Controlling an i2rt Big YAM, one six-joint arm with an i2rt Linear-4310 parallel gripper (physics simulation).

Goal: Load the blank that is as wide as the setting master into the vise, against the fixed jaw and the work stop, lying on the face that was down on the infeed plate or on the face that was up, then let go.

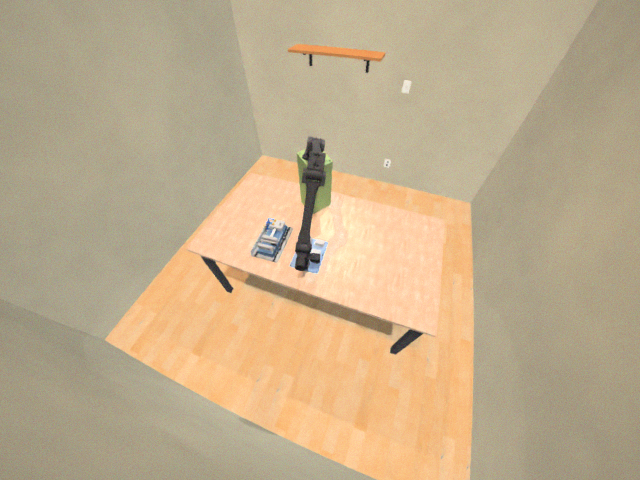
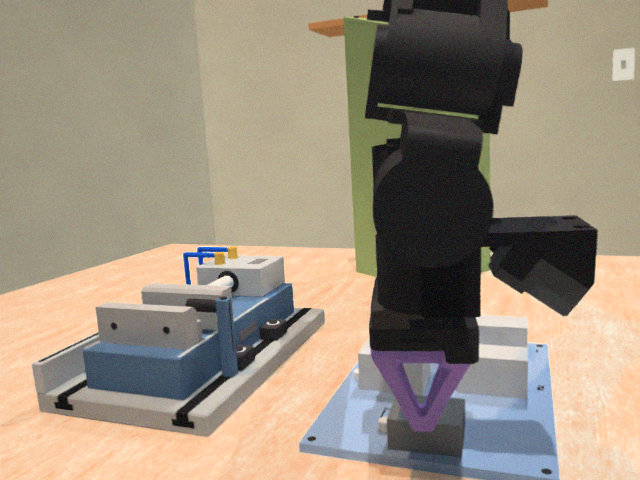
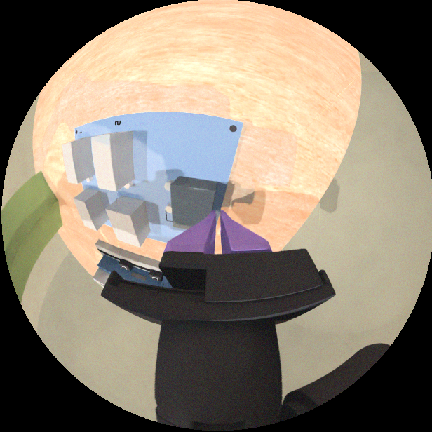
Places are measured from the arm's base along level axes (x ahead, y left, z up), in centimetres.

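Where they show: gripper, fingertip midpoint: [image 2: 422, 427].
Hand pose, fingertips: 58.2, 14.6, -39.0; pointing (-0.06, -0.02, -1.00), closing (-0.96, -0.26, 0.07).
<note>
Things, the pixels of their top centre, and the offset from my fingertips, as dx, dy, dz. "pt": a spot on its surface instead.
- dark grey block, top centre: [image 2: 426, 408] -2.8, -0.3, +0.1
- blue infeed plate, top centre: [image 2: 443, 385] [image 1: 309, 253] -12.4, -0.9, -2.4
- vise, top centre: [image 2: 196, 277] [image 1: 270, 233] -13.3, -28.4, +6.7
- blue post, top centre: [image 2: 223, 298] -6.7, -20.6, +6.6
- vise's grey base, surface spot: [image 2: 118, 413] pt +1.7, -27.3, -2.1
My gripper [image 1: 301, 272] [image 2: 422, 427] [image 3: 217, 215] is shut and empty, its purple fingertips together beside a dark grey block [image 2: 450, 434] [image 3: 192, 202], likely the setting master, near the plate's edge. Several light grey blanks [image 2: 493, 369] [image 3: 113, 161] stand on the blue infeed plate [image 2: 509, 446] [image 3: 175, 125]; which one matches the dark block in width I cannot tell. The vise [image 1: 271, 240] [image 2: 139, 374] stands left of the plate, with no block seen between its jaws. Its front jaw [image 2: 142, 325] has two bolt holes; the rear jaw [image 2: 180, 293] is on a rod. A blue post [image 2: 226, 335] carries a black rod beside them.
The vise's grey base [image 2: 118, 413] has a raised left wall and clamps along its right side. Blue hoses [image 2: 186, 268] rise at its rear. The green column [image 1: 323, 191] [image 2: 364, 206] [image 3: 30, 220] stands behind the plate. The table's front edge [image 1: 258, 271] is close to the plate.
</note>
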